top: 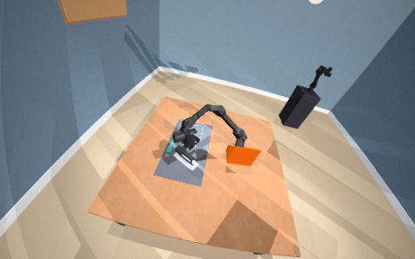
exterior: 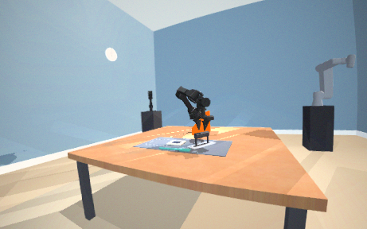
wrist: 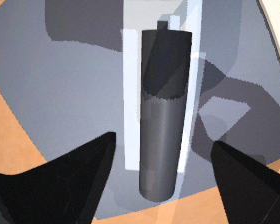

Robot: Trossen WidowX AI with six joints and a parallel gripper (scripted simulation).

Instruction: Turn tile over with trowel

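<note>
The grey mat lies 1 cm ahead of my gripper tip, 13 cm to the right of it and 12 cm below it. Also, from my gripper tip: flat teal tile: 15 cm ahead, 12 cm to the right, 10 cm below.
</note>
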